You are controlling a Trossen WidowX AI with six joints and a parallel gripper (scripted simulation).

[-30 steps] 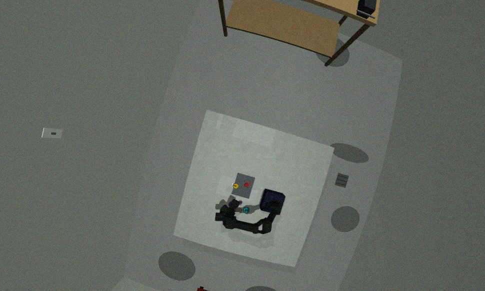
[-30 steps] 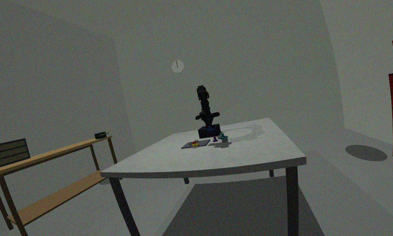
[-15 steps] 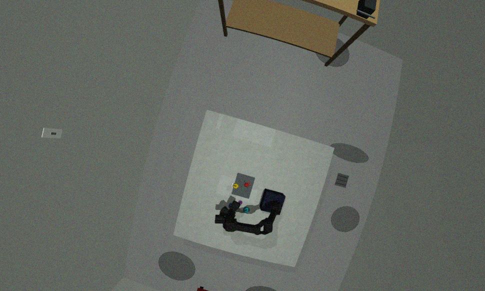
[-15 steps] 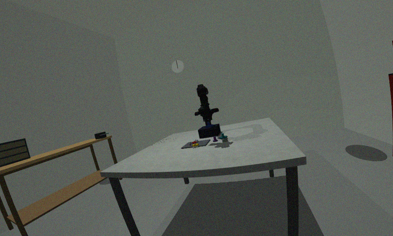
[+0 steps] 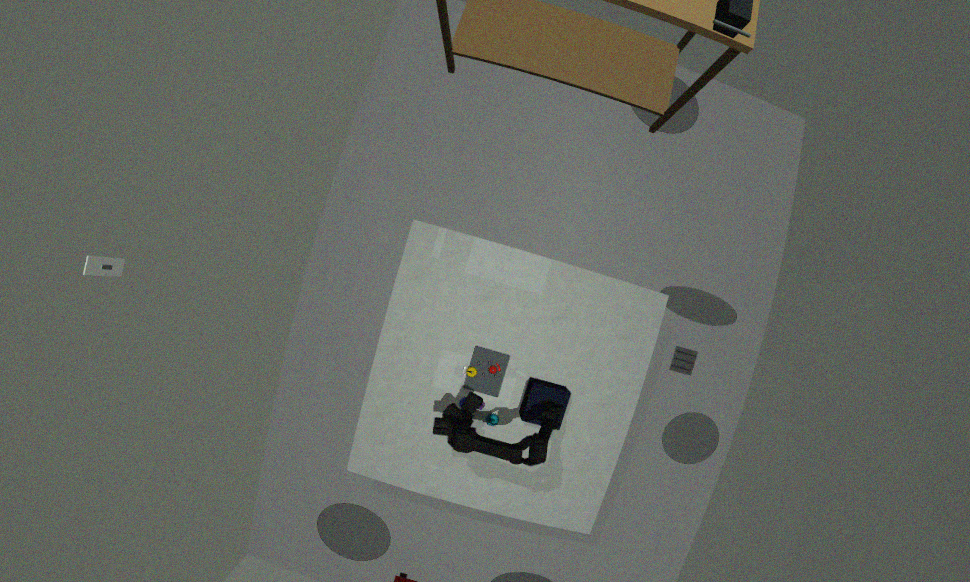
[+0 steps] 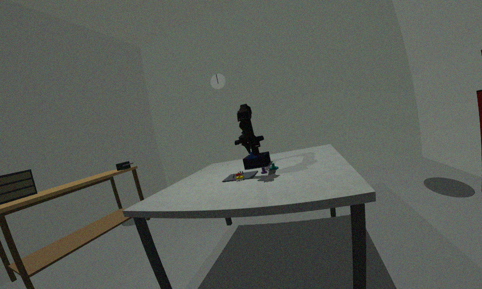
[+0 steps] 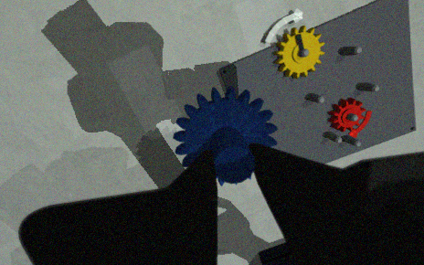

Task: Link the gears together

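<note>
My gripper tip is now 8 cm past the red gear, 15 cm to the left of it and 14 cm above it. From my gripper tip the other things lie so: purple gear (7 cm behind, 4 cm to the left, 14 cm below); then yellow gear (1 cm ahead, 11 cm to the right, 14 cm below); then blue gear (1 cm below).
</note>
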